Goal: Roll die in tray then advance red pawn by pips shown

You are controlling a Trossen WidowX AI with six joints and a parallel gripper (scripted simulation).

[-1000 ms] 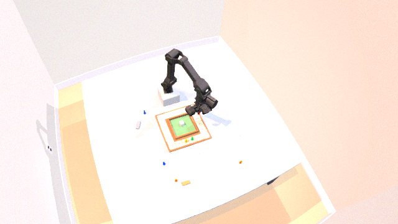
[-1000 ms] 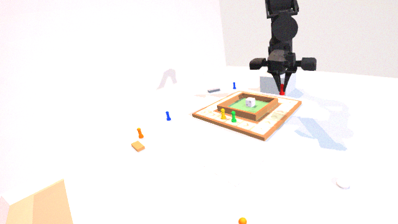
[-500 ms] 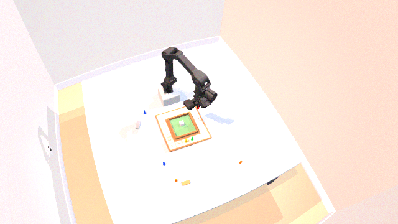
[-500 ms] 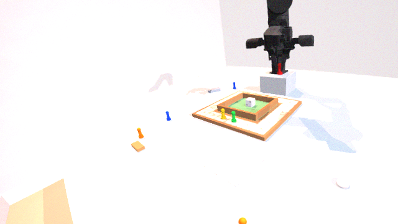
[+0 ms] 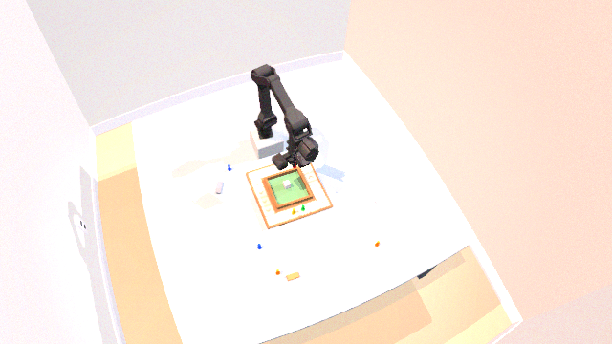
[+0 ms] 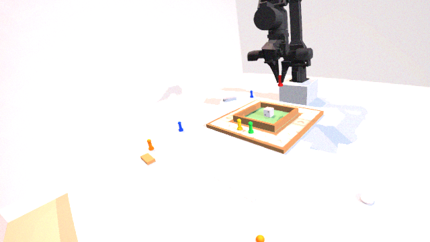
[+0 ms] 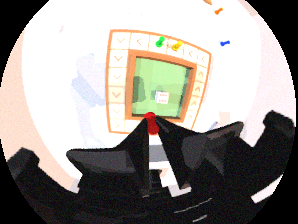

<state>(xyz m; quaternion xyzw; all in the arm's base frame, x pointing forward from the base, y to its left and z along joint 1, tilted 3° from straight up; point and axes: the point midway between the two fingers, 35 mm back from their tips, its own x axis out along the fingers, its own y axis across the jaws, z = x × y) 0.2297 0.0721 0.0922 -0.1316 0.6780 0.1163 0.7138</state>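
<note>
Now: the die 20 mm ahead of my gripper tip, 40 mm to the right of it and 100 mm below it. From my gripper tip the other things lie so: tray (30 mm ahead, 30 mm to the right, 120 mm below); green pawn (140 mm ahead, 100 mm below); red pawn (10 mm above).
</note>
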